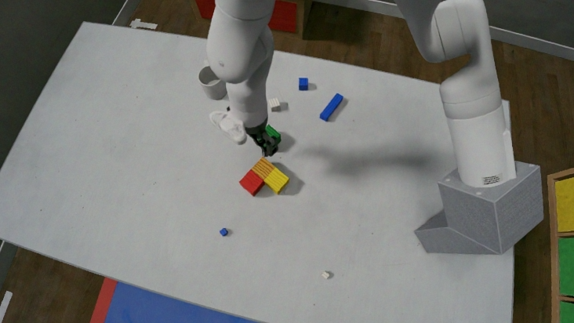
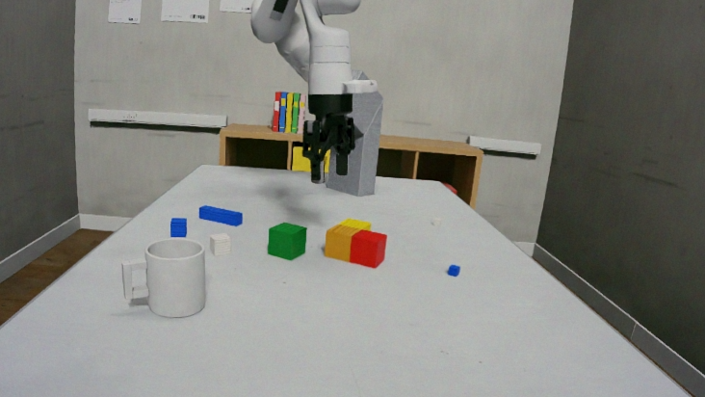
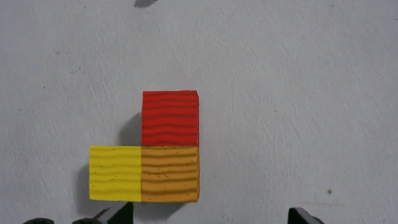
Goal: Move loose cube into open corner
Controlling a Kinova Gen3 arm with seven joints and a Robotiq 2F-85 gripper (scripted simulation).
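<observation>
Now: hand 3 cm past the green cube, 6 cm to the left of it and 13 cm above it. From my hand the other things lie so: yellow cube: 5 cm behind, 8 cm to the left, 13 cm below; red cube: 2 cm ahead, 8 cm to the left, 13 cm below; orange cube: 1 cm behind, 4 cm to the left, 13 cm below.
</observation>
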